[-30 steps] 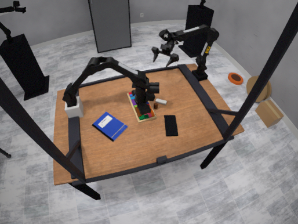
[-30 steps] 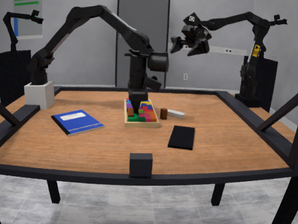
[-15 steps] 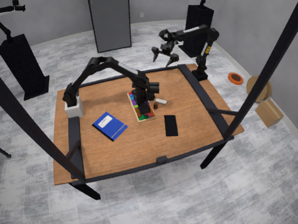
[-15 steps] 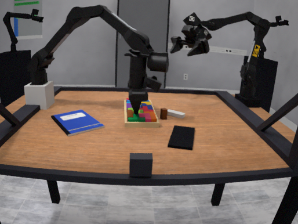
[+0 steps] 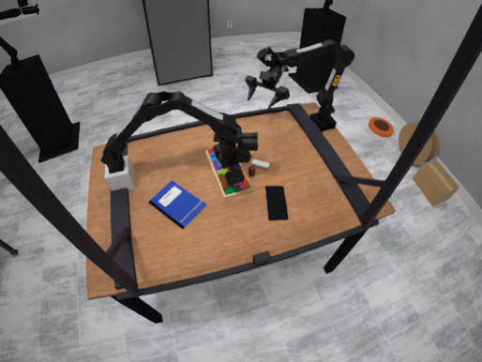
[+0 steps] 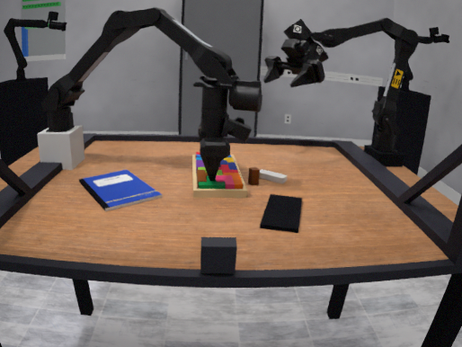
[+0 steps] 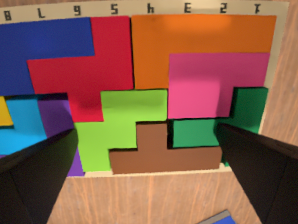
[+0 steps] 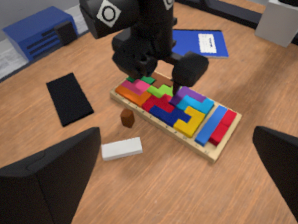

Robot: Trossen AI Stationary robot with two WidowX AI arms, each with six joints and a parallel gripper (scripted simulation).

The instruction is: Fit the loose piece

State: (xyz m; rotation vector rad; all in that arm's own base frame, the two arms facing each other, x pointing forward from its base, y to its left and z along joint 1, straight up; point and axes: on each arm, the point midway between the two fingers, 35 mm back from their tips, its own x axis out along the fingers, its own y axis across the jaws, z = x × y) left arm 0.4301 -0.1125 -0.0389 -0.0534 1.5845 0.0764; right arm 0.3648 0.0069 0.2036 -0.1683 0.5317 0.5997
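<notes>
My left gripper is now 5 cm short of the wooden board, 2 cm to the left of it and 5 cm above it. The rest, counted from my left hand: white block (3 cm ahead, 15 cm to the right, 5 cm below); then black pad (17 cm behind, 13 cm to the right, 6 cm below).
</notes>
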